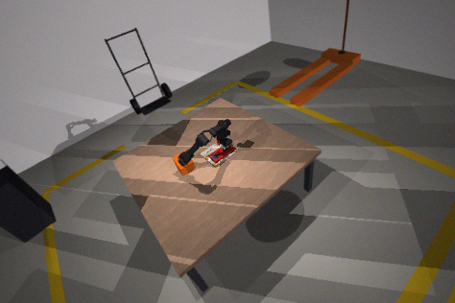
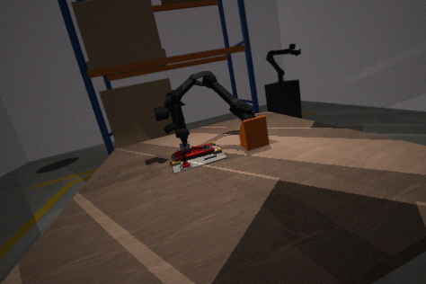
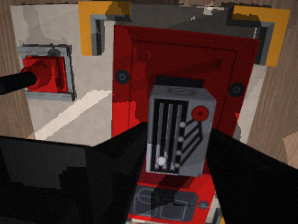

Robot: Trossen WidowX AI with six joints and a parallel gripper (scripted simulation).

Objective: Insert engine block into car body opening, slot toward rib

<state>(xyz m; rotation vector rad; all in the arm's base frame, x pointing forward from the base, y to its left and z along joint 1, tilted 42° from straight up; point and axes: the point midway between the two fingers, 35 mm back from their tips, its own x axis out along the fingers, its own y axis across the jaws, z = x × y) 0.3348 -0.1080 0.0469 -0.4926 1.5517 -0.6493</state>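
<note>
The engine block lies 10 mm below my gripper tip.
</note>
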